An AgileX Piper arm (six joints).
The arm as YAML. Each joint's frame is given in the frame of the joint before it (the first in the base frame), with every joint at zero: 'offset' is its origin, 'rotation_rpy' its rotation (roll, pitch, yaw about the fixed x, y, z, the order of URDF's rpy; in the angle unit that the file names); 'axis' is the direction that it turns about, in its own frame. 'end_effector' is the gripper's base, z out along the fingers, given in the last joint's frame.
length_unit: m
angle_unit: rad
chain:
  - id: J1
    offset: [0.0, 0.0, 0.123]
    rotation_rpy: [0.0, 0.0, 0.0]
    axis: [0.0, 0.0, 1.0]
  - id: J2
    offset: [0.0, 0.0, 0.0]
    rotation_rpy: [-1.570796, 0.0, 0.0]
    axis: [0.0, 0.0, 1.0]
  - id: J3
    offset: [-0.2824, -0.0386, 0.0]
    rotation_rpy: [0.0, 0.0, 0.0]
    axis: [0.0, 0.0, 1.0]
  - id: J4
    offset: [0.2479, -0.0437, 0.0]
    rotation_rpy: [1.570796, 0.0, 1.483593]
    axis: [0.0, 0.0, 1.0]
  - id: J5
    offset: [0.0, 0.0, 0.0]
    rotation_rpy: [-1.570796, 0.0, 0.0]
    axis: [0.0, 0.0, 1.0]
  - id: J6
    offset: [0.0, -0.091, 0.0]
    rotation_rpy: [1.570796, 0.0, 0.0]
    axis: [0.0, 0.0, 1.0]
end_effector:
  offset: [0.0, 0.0, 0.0]
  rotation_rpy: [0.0, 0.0, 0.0]
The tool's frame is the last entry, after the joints.
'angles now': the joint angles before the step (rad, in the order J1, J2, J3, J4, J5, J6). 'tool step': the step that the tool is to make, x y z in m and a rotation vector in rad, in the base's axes. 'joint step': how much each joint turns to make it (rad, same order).
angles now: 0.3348, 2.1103, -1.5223, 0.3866, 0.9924, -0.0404
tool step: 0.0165, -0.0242, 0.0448, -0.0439, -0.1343, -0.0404
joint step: -0.0500, -0.0645, -0.0799, -0.1010, 0.0196, 0.0405
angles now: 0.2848, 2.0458, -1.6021, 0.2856, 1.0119, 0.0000
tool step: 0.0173, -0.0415, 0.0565, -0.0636, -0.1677, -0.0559
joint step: -0.0852, -0.0623, -0.1189, -0.1098, 0.0329, 0.0075
